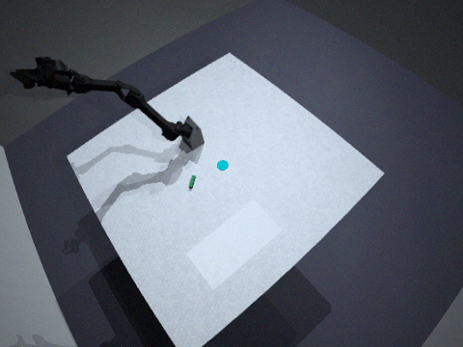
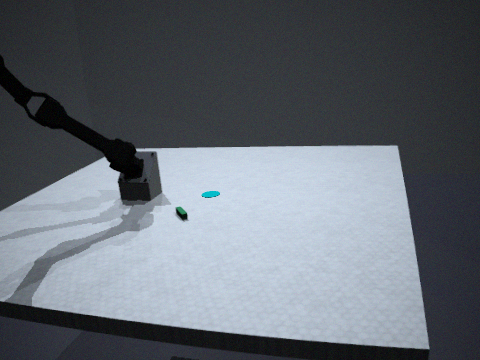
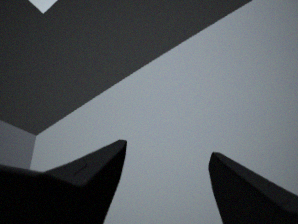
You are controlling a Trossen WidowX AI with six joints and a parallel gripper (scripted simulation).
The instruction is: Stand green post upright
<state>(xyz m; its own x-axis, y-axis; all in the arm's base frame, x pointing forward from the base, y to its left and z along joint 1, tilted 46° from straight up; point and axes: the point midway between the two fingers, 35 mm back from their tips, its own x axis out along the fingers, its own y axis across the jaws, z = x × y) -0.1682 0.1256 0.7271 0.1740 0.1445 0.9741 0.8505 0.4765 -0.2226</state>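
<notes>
Right now the green post is 45 cm ahead of my gripper tip, 28 cm to the left of it and 69 cm below it. The rest, counted from my gripper tip: cyan circle: 49 cm ahead, 46 cm to the left, 70 cm below.
</notes>
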